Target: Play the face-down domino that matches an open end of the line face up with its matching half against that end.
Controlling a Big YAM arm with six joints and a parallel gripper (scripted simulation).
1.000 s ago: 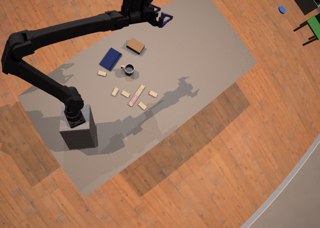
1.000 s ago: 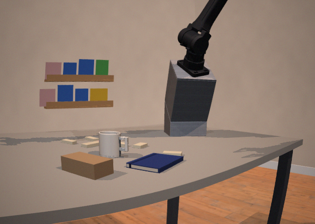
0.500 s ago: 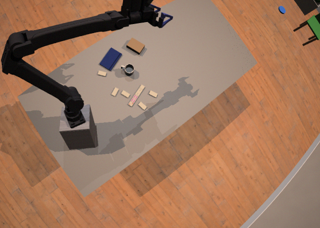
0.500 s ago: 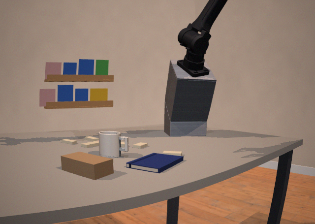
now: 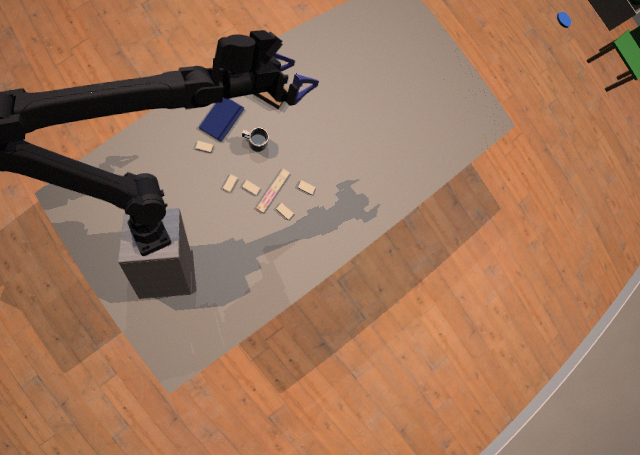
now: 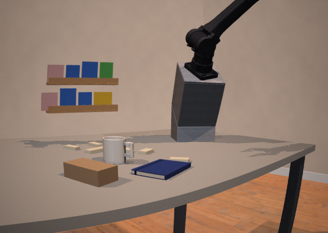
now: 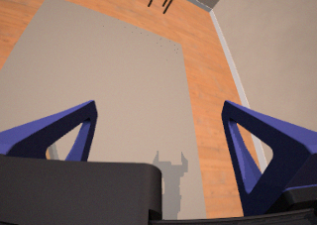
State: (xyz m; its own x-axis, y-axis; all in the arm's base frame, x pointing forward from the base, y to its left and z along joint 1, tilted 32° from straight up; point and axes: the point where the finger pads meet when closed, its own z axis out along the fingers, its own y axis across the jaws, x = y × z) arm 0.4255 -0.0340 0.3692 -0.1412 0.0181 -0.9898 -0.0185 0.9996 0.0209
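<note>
My hand is 10 mm short of the cream domino, 190 mm to the left of it and 520 mm above it. Also, from my hand: blue book: 150 mm behind, 160 mm to the left, 510 mm below; then brown box: 40 mm ahead, 170 mm to the left, 500 mm below; then white mug: 70 mm behind, 20 mm to the left, 490 mm below.
</note>
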